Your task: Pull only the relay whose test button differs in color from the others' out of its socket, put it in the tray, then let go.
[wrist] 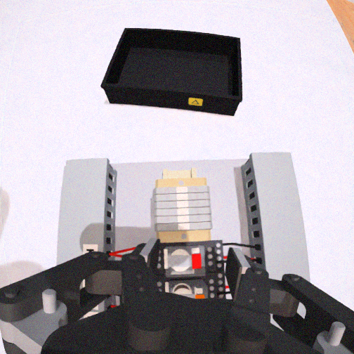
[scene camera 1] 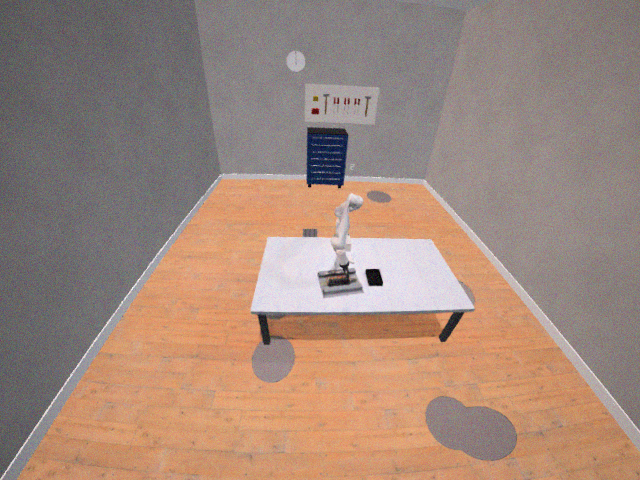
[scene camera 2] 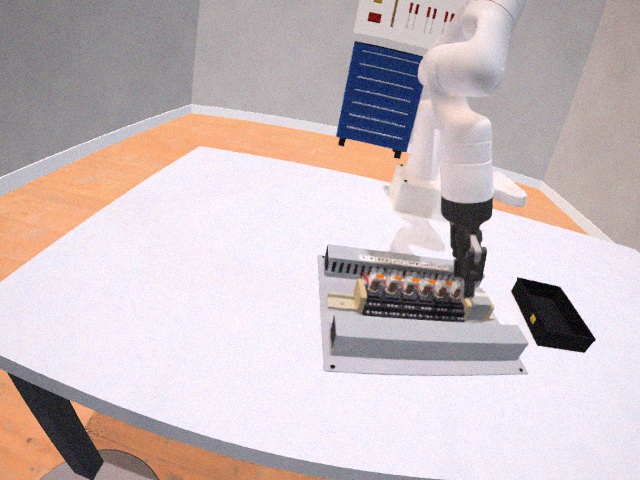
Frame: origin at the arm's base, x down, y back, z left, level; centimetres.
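Seen in the pictures: gripper, fingertip midpoint: (scene camera 1: 348, 276) (scene camera 2: 463, 287); arm's base, link origin: (scene camera 2: 421, 174).
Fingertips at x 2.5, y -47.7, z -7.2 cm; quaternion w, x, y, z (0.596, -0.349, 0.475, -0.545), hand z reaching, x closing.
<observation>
Offsets run from my fingertips to a thing's middle. Level surfaces: height alone.
The relay with a red test button {dz -0.3, dx +1.4, dy +0.6 cm} (wrist: 182, 261) (scene camera 2: 455, 290) sits upright in the socket at the row's tray-side end, its button hidden in scene camera 2. The neighbouring relay {dz -3.2, dx +1.4, dy +0.6 cm} (wrist: 181, 288) (scene camera 2: 440, 290) and the others along the row have orange buttons. My gripper (wrist: 192, 255) (scene camera 2: 468, 293) (scene camera 1: 345, 277) is part open and empty, pointing down, with one fingertip on each side of the red-button relay in the wrist view. Whether the fingers touch it cannot be told. The black tray (wrist: 150, 98) (scene camera 2: 566, 343) (scene camera 1: 374, 284) is empty and stands beyond the panel's end.
Grey slotted wire ducts (wrist: 82, 205) (wrist: 277, 205) {dz -6.3, dx +3.9, dy -8.2 cm} (scene camera 2: 429, 344) run along both sides of the relay row on a grey panel {dz -6.2, dx +5.6, dy +0.6 cm} (scene camera 2: 413, 365). Grey terminal blocks {dz +3.5, dx +3.3, dy +0.5 cm} (wrist: 182, 207) (scene camera 2: 479, 305) stand between the relay row and the tray. Red and black wires lead into the ducts. A white table {dx +6.2 cm} (scene camera 2: 206, 310) (scene camera 1: 413, 289) carries everything.
</observation>
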